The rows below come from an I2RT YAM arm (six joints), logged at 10 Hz.
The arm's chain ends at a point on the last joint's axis. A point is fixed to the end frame.
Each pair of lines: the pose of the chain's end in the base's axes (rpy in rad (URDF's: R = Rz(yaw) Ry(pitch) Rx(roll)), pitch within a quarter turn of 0, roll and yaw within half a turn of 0; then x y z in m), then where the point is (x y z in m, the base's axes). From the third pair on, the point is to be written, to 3 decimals.
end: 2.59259 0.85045 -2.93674 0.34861 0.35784 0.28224
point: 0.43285 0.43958 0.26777
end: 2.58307 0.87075 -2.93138 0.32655 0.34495 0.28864
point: 0.41000 0.42788 0.27657
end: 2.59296 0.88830 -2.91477 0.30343 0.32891 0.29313
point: 0.386 0.413 0.282
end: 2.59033 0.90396 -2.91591 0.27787 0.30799 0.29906
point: 0.361 0.392 0.290
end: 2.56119 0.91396 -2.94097 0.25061 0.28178 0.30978
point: 0.334 0.366 0.303
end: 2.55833 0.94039 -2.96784 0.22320 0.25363 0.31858
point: 0.309 0.335 0.314
